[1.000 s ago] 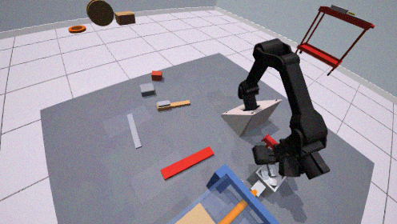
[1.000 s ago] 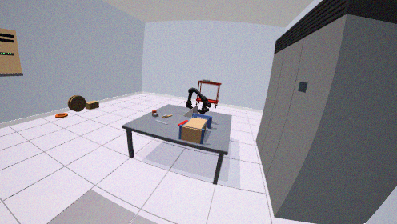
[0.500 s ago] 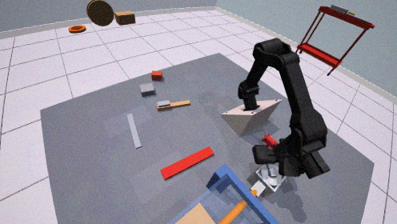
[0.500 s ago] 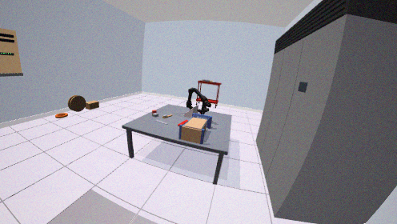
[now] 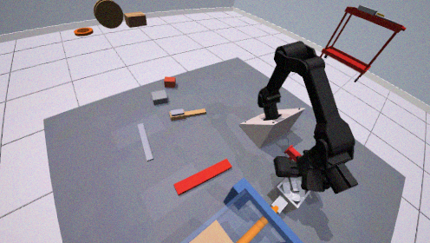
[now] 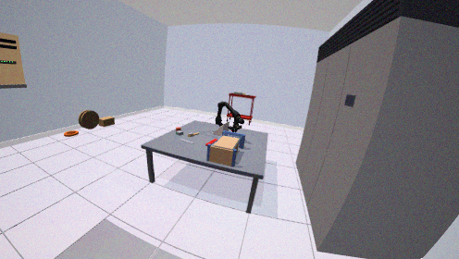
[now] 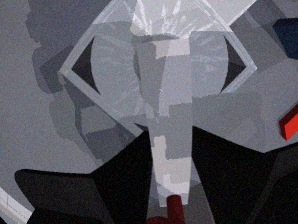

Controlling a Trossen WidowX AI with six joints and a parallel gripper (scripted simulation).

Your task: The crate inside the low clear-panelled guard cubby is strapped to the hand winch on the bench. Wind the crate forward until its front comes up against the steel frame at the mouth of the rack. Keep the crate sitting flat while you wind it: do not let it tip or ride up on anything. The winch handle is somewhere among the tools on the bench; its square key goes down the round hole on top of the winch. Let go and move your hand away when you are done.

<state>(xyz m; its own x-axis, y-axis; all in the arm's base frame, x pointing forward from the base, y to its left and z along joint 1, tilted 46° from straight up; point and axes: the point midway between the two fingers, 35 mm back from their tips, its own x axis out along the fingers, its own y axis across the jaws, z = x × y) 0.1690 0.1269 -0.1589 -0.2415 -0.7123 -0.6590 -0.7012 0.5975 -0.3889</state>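
Now: the winch handle 1 cm behind my gripper tip, 1 cm to the right of it and 2 cm above it. The rest, counted from my gripper tip: red knob: 4 cm behind, 4 cm to the right, 5 cm above; then hand winch: 2 cm ahead, 3 cm to the left, 6 cm below; then blue frame: 19 cm ahead, 2 cm to the left, 2 cm above.
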